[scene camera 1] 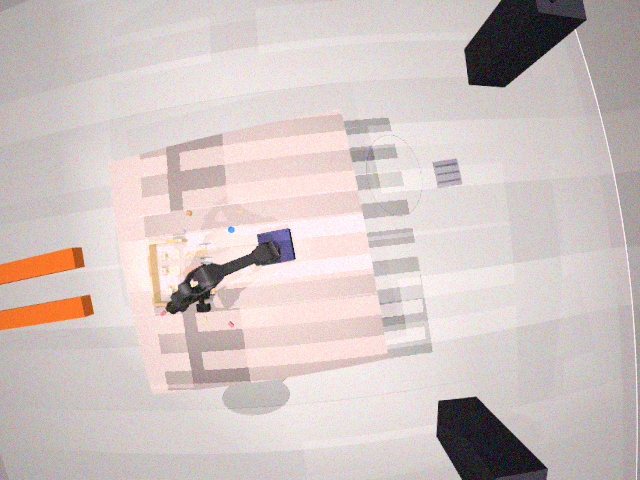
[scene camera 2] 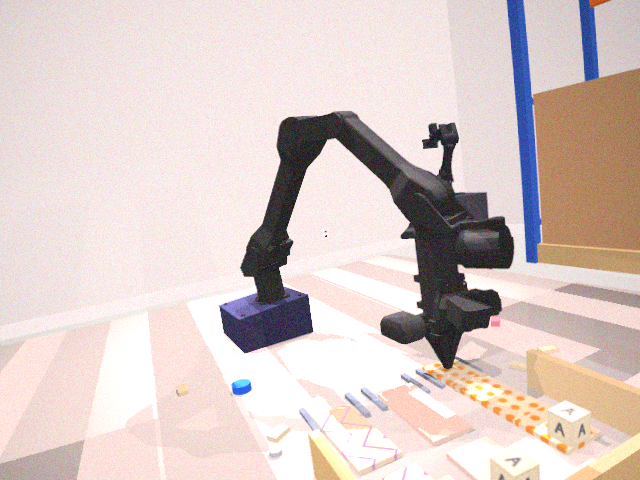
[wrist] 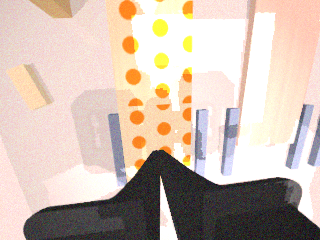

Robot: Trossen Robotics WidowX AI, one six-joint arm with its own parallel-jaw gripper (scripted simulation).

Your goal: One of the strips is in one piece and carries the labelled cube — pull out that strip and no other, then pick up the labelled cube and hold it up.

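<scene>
Strip (wrist: 151, 55) visible. My gripper (scene camera 2: 447, 368) visible. Gripper (wrist: 158, 155) too.
</scene>
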